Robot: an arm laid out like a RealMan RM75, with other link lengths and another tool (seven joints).
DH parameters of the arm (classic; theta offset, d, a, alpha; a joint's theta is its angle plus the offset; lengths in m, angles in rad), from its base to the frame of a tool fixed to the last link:
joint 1: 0 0.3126 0 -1.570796
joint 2: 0 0 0 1.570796
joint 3: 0 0.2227 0 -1.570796
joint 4: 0 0 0 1.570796
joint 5: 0 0.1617 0 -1.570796
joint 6: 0 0 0 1.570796
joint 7: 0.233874 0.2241 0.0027 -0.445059
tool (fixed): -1.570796 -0.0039 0 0
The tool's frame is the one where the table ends.
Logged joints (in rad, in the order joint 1, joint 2, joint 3, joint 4, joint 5, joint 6, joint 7), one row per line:
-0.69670, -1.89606, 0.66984, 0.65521, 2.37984, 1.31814, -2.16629
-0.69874, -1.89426, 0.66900, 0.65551, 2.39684, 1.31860, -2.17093
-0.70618, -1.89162, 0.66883, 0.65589, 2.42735, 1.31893, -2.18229
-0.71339, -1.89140, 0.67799, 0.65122, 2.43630, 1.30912, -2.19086
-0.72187, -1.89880, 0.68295, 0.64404, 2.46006, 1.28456, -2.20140
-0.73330, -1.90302, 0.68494, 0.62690, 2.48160, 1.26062, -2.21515
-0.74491, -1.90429, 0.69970, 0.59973, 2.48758, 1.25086, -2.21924
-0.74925, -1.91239, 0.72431, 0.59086, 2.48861, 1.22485, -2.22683
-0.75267, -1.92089, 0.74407, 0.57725, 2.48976, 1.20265, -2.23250
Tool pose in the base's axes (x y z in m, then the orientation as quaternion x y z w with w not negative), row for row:
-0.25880, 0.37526, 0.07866, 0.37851, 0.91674, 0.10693, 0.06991
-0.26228, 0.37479, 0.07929, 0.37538, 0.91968, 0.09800, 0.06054
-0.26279, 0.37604, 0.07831, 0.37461, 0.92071, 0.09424, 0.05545
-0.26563, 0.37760, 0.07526, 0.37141, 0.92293, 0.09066, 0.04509
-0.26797, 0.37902, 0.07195, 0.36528, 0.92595, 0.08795, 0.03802
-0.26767, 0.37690, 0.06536, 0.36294, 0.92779, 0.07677, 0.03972
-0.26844, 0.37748, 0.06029, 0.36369, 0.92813, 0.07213, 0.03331
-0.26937, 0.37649, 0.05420, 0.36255, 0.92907, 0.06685, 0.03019
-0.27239, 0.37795, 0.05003, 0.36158, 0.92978, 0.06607, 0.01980
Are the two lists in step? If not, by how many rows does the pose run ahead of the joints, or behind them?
The pose runs 1 row ahead of the joints: the pose in row i belongs to the joints in row i + 1.
